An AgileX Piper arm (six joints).
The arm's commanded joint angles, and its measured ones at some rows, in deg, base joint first. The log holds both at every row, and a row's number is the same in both.
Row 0, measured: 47.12, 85.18, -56.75, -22.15, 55.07, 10.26
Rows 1 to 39, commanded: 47.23, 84.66, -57.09, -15.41, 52.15, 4.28; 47.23, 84.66, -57.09, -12.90, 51.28, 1.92; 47.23, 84.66, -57.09, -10.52, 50.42, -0.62; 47.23, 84.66, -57.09, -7.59, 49.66, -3.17; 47.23, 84.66, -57.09, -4.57, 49.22, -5.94; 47.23, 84.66, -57.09, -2.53, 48.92, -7.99; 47.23, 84.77, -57.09, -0.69, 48.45, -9.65; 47.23, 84.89, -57.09, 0.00, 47.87, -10.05; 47.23, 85.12, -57.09, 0.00, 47.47, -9.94; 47.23, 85.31, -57.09, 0.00, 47.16, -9.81; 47.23, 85.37, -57.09, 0.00, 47.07, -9.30; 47.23, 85.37, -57.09, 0.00, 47.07, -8.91; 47.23, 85.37, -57.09, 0.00, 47.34, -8.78; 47.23, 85.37, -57.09, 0.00, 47.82, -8.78; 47.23, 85.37, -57.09, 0.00, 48.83, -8.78; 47.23, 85.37, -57.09, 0.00, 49.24, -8.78; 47.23, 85.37, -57.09, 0.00, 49.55, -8.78; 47.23, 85.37, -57.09, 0.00, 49.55, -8.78; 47.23, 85.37, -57.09, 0.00, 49.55, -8.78; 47.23, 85.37, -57.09, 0.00, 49.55, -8.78; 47.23, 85.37, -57.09, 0.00, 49.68, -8.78; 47.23, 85.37, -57.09, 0.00, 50.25, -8.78; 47.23, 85.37, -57.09, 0.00, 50.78, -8.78; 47.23, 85.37, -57.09, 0.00, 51.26, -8.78; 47.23, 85.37, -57.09, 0.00, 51.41, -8.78; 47.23, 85.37, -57.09, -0.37, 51.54, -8.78; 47.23, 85.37, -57.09, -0.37, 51.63, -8.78; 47.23, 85.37, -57.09, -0.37, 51.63, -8.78; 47.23, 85.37, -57.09, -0.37, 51.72, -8.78; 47.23, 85.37, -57.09, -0.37, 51.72, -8.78; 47.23, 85.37, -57.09, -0.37, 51.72, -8.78; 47.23, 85.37, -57.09, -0.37, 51.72, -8.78; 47.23, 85.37, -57.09, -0.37, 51.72, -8.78; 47.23, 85.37, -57.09, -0.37, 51.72, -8.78; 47.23, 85.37, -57.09, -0.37, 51.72, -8.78; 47.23, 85.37, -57.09, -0.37, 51.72, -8.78; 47.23, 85.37, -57.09, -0.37, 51.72, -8.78; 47.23, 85.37, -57.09, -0.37, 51.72, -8.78; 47.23, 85.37, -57.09, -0.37, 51.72, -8.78
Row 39, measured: 47.12, 85.50, -56.75, 0.00, 51.59, -8.44
